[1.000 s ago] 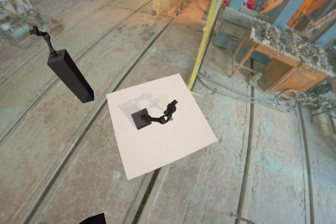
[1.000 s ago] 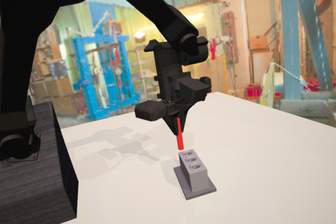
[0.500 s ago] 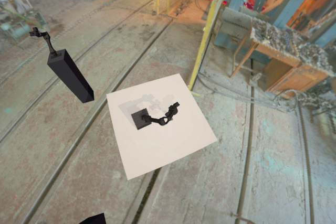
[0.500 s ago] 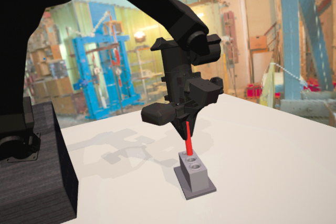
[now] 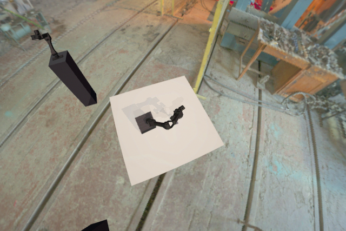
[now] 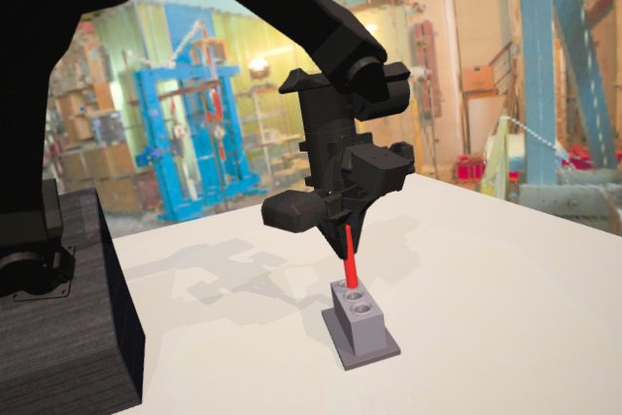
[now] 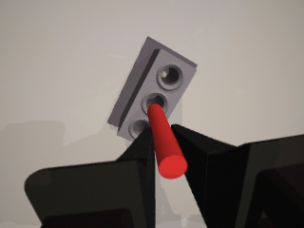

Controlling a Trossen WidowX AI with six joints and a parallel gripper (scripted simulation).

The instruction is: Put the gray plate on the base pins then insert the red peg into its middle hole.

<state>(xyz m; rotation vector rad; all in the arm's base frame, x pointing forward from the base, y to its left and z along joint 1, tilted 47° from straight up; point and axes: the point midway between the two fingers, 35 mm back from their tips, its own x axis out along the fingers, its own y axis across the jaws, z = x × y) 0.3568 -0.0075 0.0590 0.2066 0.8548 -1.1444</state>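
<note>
The red peg is right at my gripper tip. Also, from my gripper tip: gray base (10 cm below); gray plate (7 cm below).
</note>
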